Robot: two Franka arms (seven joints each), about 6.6 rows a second.
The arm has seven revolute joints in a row. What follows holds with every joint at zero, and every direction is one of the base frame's.
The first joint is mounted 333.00 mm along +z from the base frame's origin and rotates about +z.
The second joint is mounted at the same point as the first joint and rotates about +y.
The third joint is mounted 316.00 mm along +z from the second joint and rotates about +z.
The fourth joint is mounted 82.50 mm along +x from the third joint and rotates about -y.
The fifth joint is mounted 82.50 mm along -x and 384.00 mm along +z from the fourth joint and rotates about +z.
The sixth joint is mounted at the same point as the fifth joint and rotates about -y.
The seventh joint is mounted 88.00 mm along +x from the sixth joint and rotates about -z.
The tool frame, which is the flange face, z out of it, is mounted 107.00 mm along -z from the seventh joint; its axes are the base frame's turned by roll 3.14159, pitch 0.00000 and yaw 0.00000 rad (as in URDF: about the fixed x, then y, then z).
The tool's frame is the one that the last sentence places.
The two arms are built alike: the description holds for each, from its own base.
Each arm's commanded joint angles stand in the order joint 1, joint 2, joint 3, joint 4, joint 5, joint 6, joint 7.
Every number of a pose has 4 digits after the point. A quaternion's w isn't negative.
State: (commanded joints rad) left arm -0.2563 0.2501 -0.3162 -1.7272 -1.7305 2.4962 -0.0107; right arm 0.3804 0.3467 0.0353 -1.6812 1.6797 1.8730 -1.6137
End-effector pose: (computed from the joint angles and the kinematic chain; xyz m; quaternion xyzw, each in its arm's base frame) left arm 0.5749 -0.3414 0.4941 0.7083 0.2908 -0.0312 0.6425; right arm 0.5870 0.3384 0.4640 -0.5836 -0.4157 -0.3488 0.6041
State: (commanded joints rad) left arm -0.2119 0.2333 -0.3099 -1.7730 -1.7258 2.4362 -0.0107; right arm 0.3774 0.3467 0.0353 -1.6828 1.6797 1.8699 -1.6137
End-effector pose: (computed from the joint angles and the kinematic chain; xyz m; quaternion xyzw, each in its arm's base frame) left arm 0.5792 -0.3175 0.4830 0.7083 0.2945 -0.0415 0.6402; right arm 0.5875 0.3368 0.4634 -0.5837 -0.4150 -0.3486 0.6046
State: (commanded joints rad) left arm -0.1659 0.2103 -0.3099 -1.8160 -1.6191 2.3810 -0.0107; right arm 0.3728 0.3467 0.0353 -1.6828 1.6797 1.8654 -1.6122
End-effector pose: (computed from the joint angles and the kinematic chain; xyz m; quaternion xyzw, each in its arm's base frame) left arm 0.5800 -0.2951 0.4763 0.7397 0.2680 -0.0361 0.6162; right arm 0.5886 0.3345 0.4636 -0.5836 -0.4139 -0.3486 0.6054
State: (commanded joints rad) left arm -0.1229 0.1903 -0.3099 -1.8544 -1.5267 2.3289 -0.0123; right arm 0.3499 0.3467 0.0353 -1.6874 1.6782 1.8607 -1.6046
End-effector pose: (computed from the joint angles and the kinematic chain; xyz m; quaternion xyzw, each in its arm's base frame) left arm 0.5793 -0.2743 0.4689 0.7656 0.2473 -0.0362 0.5928; right arm 0.5950 0.3211 0.4615 -0.5898 -0.4054 -0.3504 0.6042
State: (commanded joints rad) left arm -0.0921 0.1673 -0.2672 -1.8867 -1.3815 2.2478 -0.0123; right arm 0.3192 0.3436 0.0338 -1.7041 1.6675 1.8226 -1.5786
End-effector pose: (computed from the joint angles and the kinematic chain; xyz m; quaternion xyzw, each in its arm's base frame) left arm 0.5821 -0.2399 0.4625 0.8036 0.2151 -0.0328 0.5540; right arm 0.5981 0.3041 0.4565 -0.5946 -0.3957 -0.3378 0.6130
